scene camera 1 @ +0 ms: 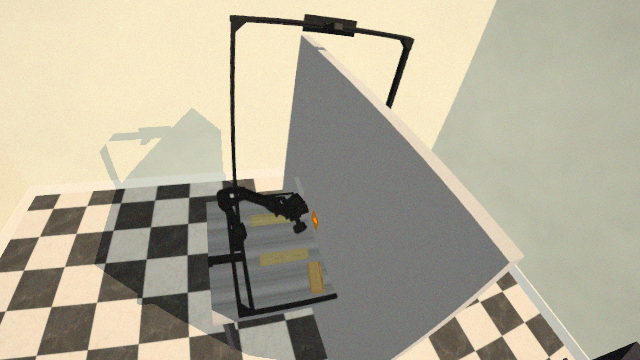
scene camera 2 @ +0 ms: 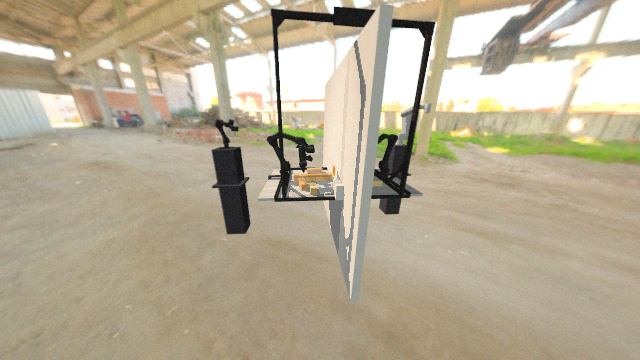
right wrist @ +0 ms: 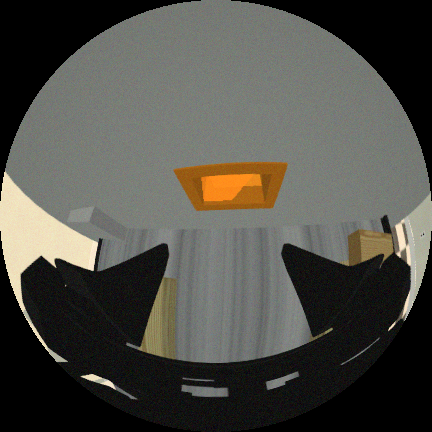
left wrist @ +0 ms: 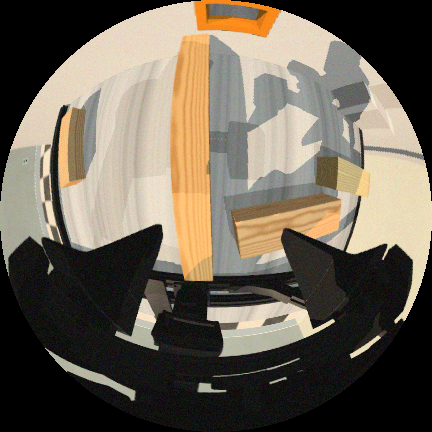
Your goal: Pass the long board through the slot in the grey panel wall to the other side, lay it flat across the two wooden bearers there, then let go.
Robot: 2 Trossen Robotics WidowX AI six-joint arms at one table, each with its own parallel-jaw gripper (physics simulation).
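Places are measured from the left arm's base along level axes (x down, y right, z back), in metres.
Where they show: left gripper, fingertip midpoint: (scene camera 2: 303,171) (left wrist: 224,232); right gripper, fingertip midpoint: (scene camera 1: 304,220) (right wrist: 227,250); left arm's base, origin of the base link: (left wrist: 191,294); right arm's base, origin of the base link: (scene camera 1: 236,246) (scene camera 2: 383,177).
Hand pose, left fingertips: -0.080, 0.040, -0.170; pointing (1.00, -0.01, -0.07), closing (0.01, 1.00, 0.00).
Observation:
Each offset is from my left fingertips to the top centre of the thing, as dx, dy, dz.
The long board {+0.040, -0.034, -0.084} (left wrist: 191,150) (scene camera 2: 312,177) lies on the left arm's side of the grey panel wall (scene camera 1: 400,200) (scene camera 2: 350,95) (right wrist: 215,100), pointing toward it. It seems to rest on its narrow long edge. My left gripper (left wrist: 224,232) (scene camera 2: 303,169) is open and empty above it, the board running beneath between the fingertips. The slot's orange frame (left wrist: 235,28) (right wrist: 230,168) (scene camera 1: 315,220) is in the wall. My right gripper (right wrist: 227,250) (scene camera 1: 303,220) is open and empty, facing the slot on the other side. The two bearers {+0.055, -0.147, -0.516} (scene camera 1: 283,256) {+0.055, +0.117, -0.525} (right wrist: 167,320) lie there; the right wrist view partly hides them.
On the left arm's side, loose blocks lie around the board: one {+0.055, -0.288, -0.115} (left wrist: 75,147) at the left and two {+0.052, +0.104, +0.016} (left wrist: 287,225) {+0.049, +0.218, -0.066} (left wrist: 350,176) at the right. Another block {+0.061, -0.294, -0.386} (scene camera 1: 315,277) (right wrist: 372,245) lies by the wall on the bearers' side. A dark frame (scene camera 1: 233,100) (scene camera 2: 278,75) surrounds the table.

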